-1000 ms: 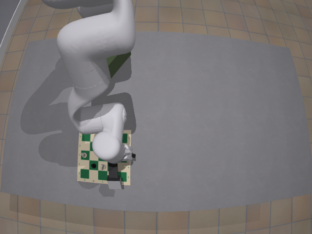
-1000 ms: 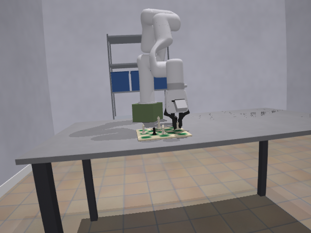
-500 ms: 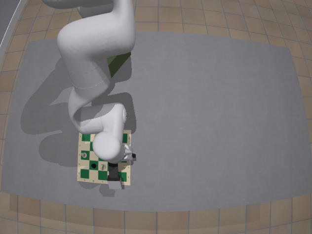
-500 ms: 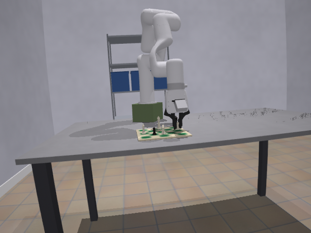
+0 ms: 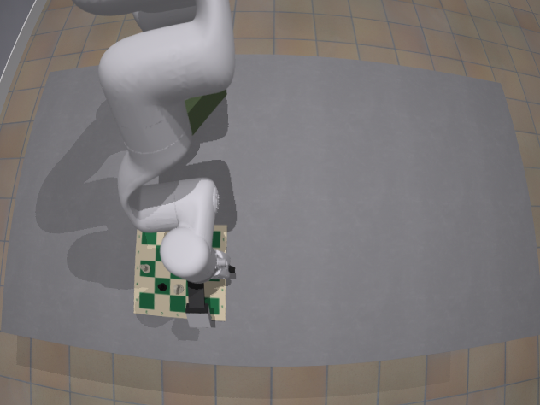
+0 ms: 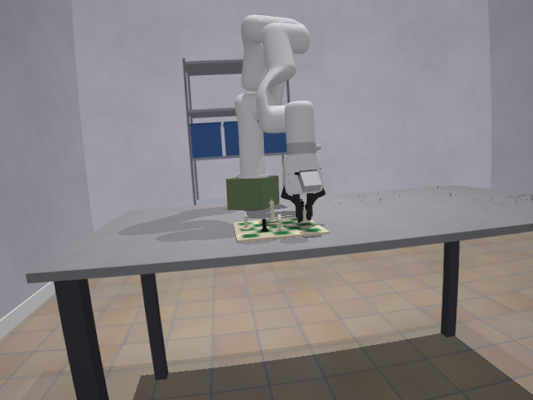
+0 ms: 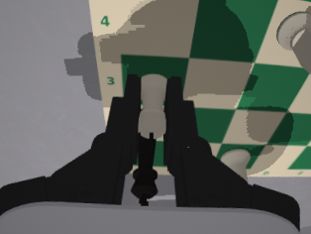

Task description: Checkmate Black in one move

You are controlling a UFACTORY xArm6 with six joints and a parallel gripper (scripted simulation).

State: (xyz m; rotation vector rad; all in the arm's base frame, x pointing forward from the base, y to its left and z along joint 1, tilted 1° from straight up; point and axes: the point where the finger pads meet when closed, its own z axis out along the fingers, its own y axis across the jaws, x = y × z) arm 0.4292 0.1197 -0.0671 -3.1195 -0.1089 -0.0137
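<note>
Now: the white pawn 10 mm below my hand. From my hand the other things lie so: green-and-cream chessboard 10 mm ahead, 80 mm to the right, 30 mm below; then black king 30 mm behind; then white knight 50 mm ahead, 70 mm to the right, 20 mm below.
</note>
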